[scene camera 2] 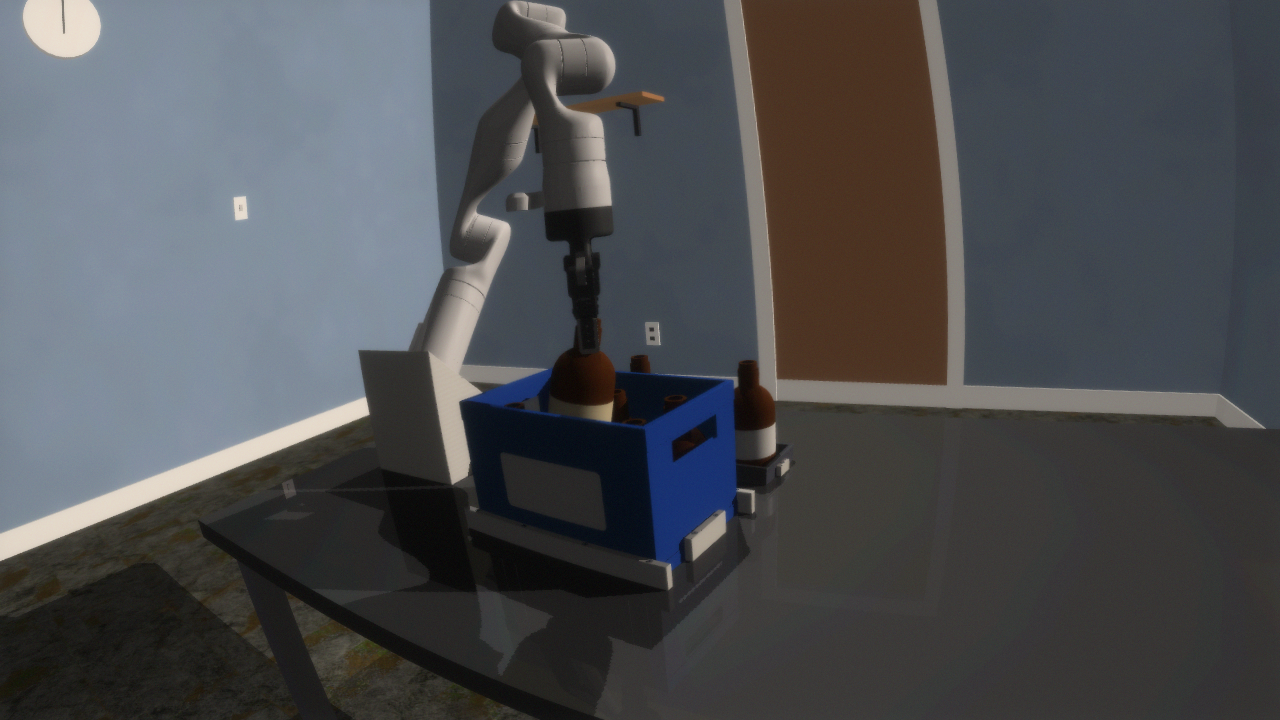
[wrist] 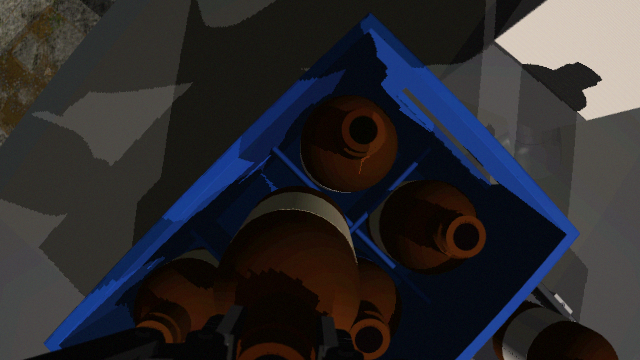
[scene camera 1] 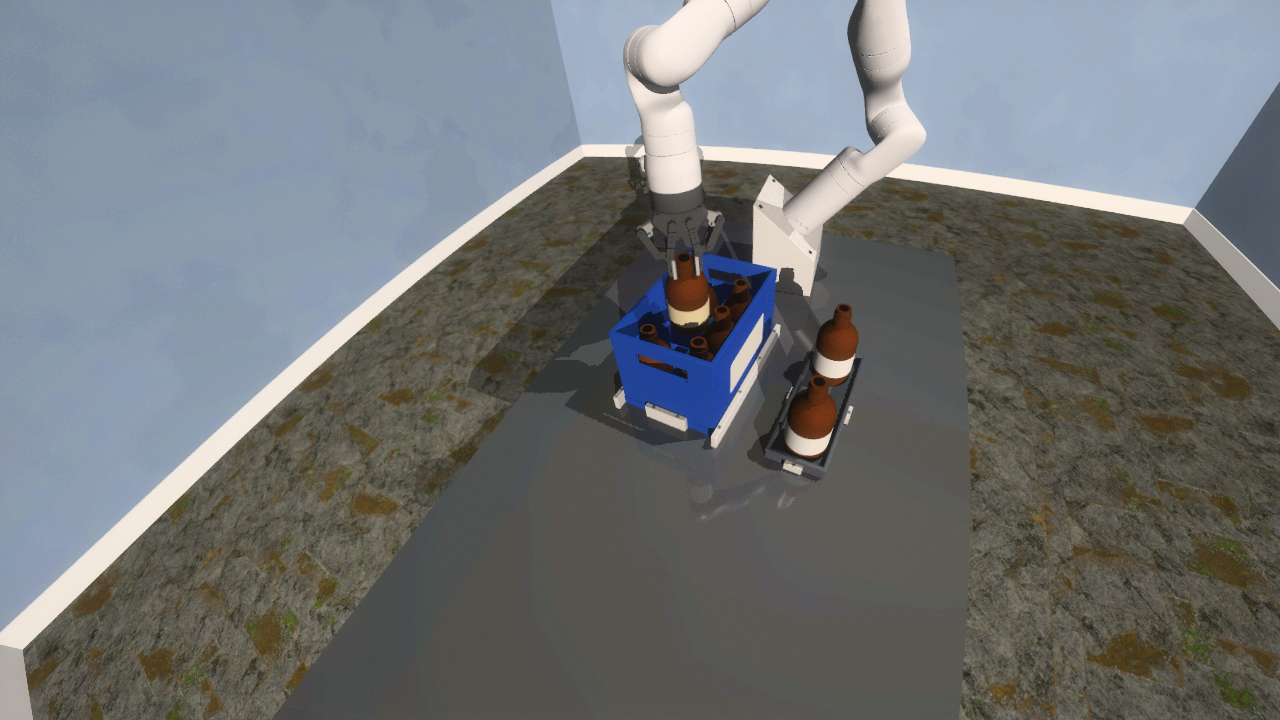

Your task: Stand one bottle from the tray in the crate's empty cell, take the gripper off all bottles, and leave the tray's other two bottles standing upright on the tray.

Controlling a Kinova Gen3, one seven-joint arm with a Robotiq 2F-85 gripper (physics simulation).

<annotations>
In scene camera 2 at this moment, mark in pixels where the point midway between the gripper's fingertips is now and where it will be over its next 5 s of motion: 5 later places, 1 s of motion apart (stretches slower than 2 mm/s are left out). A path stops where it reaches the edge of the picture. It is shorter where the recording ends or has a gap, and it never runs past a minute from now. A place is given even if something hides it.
My gripper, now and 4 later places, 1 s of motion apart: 590,349; 593,395; 590,428; 588,436; 583,388
</annotations>
